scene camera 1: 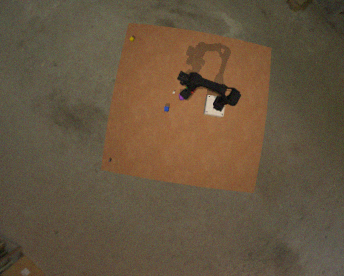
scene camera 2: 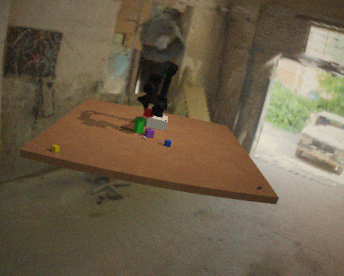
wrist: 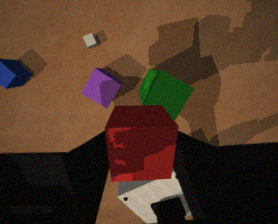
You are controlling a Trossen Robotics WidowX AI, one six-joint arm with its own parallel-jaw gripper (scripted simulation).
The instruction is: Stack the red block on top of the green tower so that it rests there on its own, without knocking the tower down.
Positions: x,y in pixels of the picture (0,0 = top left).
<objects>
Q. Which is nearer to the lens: the red block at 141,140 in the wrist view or the purple block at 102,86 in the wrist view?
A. The red block.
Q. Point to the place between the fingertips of the gripper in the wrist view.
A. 138,129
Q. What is the gripper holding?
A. A red block.
</objects>
